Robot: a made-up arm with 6 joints.
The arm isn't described. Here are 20 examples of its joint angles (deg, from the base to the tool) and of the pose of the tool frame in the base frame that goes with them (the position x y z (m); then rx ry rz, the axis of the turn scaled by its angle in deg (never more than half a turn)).
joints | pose
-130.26 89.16 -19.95 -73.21 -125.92 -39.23 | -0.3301 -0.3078 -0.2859 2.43 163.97 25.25
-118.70 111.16 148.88 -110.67 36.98 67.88 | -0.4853 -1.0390 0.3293 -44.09 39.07 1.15
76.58 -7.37 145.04 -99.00 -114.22 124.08 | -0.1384 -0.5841 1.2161 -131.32 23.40 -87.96
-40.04 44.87 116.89 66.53 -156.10 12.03 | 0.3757 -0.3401 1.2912 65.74 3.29 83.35
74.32 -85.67 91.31 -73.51 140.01 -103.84 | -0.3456 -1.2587 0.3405 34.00 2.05 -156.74
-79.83 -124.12 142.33 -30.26 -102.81 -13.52 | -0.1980 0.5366 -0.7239 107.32 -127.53 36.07
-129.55 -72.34 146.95 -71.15 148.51 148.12 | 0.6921 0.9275 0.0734 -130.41 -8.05 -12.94
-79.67 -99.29 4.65 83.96 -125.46 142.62 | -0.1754 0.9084 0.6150 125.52 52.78 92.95
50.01 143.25 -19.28 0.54 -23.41 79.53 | -0.0277 -0.1974 -0.4475 -73.00 -6.53 9.90
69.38 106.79 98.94 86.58 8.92 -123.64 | 0.4201 1.0985 0.0810 19.64 27.63 -119.34
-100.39 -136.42 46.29 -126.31 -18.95 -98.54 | 0.2115 0.9842 -0.2581 14.75 24.69 -136.37
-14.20 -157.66 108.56 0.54 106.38 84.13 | -0.3112 -0.0596 -1.0421 43.52 -147.65 -86.65
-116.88 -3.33 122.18 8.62 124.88 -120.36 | 0.0959 0.4196 1.3526 13.87 -64.82 -51.73
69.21 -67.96 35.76 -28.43 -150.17 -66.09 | -0.2260 -0.7825 1.0241 -24.62 -1.18 -122.30
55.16 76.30 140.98 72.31 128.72 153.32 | 0.4466 0.5829 1.0111 -17.16 4.83 -30.95
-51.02 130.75 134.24 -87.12 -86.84 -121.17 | 0.6415 -0.8770 -0.2305 63.57 -128.00 16.63
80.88 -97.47 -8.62 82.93 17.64 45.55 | -0.0703 -0.7840 0.7032 -114.60 58.99 23.75
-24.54 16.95 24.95 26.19 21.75 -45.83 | 0.6096 -0.3955 0.9615 -81.52 21.93 127.81
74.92 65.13 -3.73 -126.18 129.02 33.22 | 0.1455 0.7115 -0.1035 -38.24 77.36 86.95
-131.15 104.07 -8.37 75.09 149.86 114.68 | -0.3663 -0.4051 -0.5533 22.20 132.31 24.35
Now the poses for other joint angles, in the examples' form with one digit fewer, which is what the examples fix.
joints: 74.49 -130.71 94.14 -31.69 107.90 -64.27
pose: -0.219 -0.958 -0.640 13.6 16.1 -158.7
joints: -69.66 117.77 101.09 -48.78 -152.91 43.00
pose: 0.276 -1.115 -0.247 -31.8 67.7 -114.1
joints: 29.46 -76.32 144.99 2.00 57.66 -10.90
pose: -0.968 -0.644 -0.041 -46.4 -38.8 -135.5
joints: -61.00 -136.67 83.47 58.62 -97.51 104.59
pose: -0.442 0.650 -0.727 -10.1 63.3 -4.8
